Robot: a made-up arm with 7 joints.
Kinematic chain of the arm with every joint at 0, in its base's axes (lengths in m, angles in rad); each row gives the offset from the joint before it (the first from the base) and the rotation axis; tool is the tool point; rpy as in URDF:
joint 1: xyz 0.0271 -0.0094 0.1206 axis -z
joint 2: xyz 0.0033 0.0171 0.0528 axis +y
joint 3: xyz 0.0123 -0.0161 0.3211 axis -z
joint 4: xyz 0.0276 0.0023 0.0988 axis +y
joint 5: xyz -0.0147 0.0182 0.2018 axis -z
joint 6: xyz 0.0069 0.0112 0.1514 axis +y
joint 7: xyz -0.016 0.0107 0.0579 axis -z
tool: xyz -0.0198 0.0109 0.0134 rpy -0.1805 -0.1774 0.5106
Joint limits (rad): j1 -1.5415..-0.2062 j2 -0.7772..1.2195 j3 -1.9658..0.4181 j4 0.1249..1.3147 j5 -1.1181..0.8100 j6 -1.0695..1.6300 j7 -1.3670..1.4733
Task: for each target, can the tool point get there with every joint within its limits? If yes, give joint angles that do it. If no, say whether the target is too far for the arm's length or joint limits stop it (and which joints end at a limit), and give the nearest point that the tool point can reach.
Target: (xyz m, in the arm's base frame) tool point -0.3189 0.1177 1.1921
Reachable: no: too far | nearest point -0.2424 0.0752 0.9787 | short by 0.231 m
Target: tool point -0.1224 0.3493 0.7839
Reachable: yes | joints -0.3218 -0.1149 -1.4083 0.9284 0.2931 1.3423 0.2699
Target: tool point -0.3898 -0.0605 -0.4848
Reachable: no: joint limits stop it (at a limit: joint 1, joint 2, joint 4, joint 6) | nearest point -0.1948 0.5339 0.0010 | short by 0.792 m
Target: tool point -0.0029 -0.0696 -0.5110
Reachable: no: joint limits stop it (at a limit: joint 1, joint 2, joint 4, joint 6) | nearest point 0.5813 0.0716 -0.0649 | short by 0.748 m
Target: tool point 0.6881 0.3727 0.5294
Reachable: yes | joints -0.3617 0.8807 -0.3215 0.5014 0.3731 0.1932 -0.0257
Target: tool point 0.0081 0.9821 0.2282
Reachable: no: too far | nearest point 0.0145 0.8366 0.2413 | short by 0.146 m
